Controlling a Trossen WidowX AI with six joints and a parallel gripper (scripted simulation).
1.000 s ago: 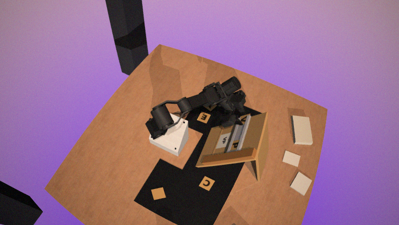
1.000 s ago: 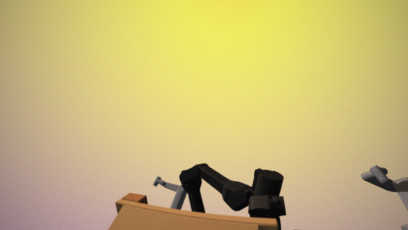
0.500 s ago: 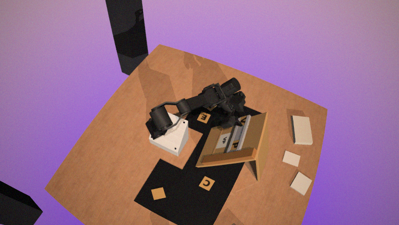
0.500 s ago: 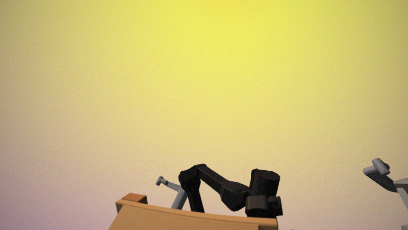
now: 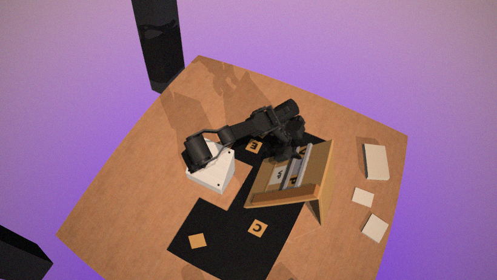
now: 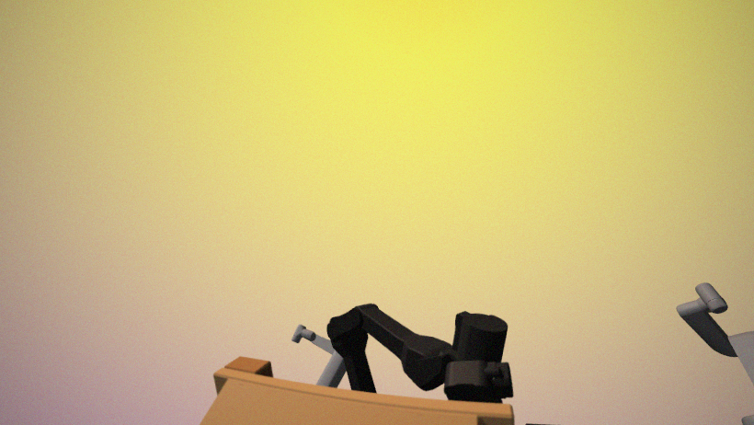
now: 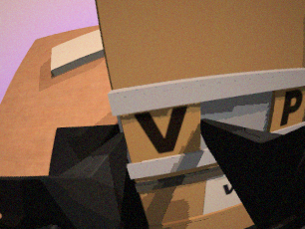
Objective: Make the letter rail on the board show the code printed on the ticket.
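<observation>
Right now the p tile is 2 cm ahead of my gripper tip and 12 cm to the right of it. From my gripper tip the other things lie so: black mat 13 cm behind, 16 cm to the right, 17 cm below; v tile right at my gripper tip; white ticket 5 cm behind, 9 cm to the right, 7 cm below.
</observation>
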